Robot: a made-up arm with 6 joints.
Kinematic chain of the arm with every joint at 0, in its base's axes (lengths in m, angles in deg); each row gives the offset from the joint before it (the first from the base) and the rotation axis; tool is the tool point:
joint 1: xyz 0 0 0.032 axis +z
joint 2: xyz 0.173 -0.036 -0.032 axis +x
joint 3: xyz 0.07 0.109 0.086 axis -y
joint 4: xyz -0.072 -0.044 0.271 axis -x
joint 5: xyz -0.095 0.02 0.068 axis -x
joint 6: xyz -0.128 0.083 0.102 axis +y
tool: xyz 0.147 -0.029 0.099
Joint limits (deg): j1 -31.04..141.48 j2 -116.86..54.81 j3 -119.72..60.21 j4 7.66..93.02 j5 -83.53..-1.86 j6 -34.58..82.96
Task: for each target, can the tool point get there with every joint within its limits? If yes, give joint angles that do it. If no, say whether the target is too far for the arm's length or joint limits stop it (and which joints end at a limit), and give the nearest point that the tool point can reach.
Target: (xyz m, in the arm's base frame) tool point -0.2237 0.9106 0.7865
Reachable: no: too far | nearest point -0.1694 0.6896 0.5553 | short by 0.324 m
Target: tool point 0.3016 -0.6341 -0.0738
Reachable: no: joint limits stop it (at a limit: joint 1, joint 2, joint 4, joint 5) | nearest point 0.4092 -0.6655 0.0540 | short by 0.170 m
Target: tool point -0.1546 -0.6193 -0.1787
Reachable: no: joint limits stop it (at a limit: joint 1, joint 4, joint 6) | nearest point -0.1629 -0.5279 -0.1595 | short by 0.094 m
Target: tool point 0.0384 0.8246 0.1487
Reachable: yes | joints 80.26 5.94 -104.81 55.83 -63.66 -21.06
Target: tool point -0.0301 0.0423 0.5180
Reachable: yes | joints 30.34 16.80 15.55 68.29 -53.44 8.17
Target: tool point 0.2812 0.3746 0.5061
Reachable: yes | joints 46.51 32.18 -62.97 86.50 -30.32 -7.09
